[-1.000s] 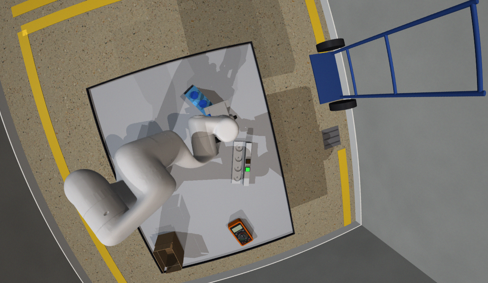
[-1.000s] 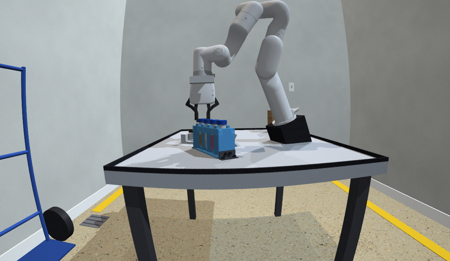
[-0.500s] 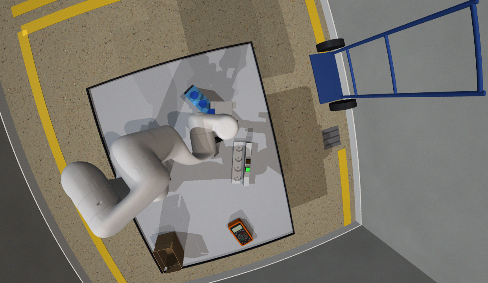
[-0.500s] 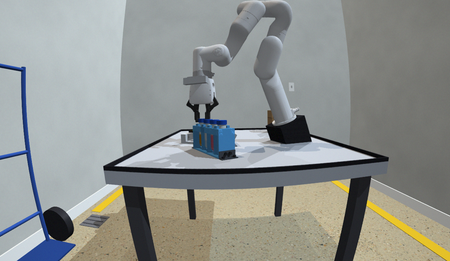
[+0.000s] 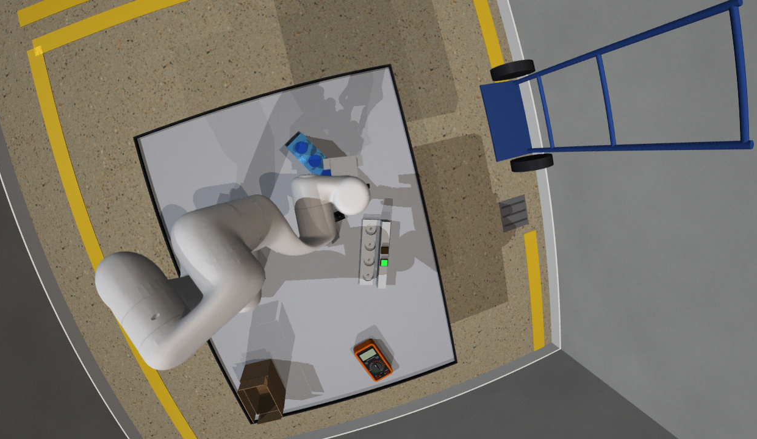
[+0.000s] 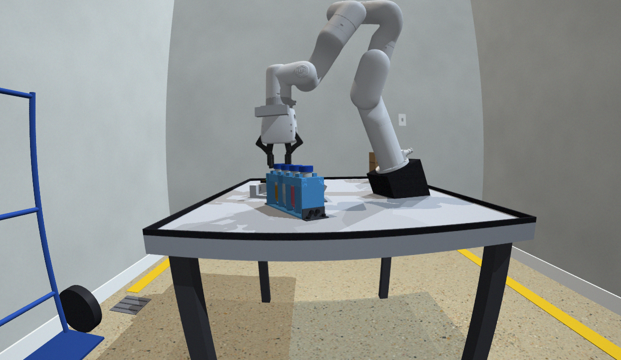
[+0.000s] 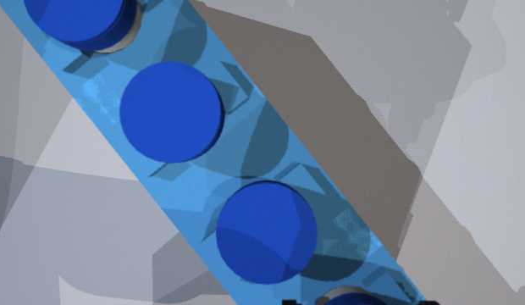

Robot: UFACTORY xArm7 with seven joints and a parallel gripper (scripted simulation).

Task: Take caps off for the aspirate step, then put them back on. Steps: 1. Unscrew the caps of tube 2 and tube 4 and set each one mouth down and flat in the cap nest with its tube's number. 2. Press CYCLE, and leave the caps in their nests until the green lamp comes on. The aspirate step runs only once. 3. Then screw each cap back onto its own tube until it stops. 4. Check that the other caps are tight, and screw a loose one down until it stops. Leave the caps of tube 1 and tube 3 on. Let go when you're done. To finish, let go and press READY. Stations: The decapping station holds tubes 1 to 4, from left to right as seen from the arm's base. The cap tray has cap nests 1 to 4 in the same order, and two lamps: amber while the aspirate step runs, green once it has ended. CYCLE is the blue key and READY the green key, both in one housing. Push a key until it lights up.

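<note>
The threaded tube neck is 10 mm below my hand. From my hand the other things lie so: key housing 110 mm behind, 80 mm to the right, 80 mm below; blue cycle key 130 mm behind, 60 mm to the right, 60 mm below; green ready key 130 mm behind, 100 mm to the right, 60 mm below.
</note>
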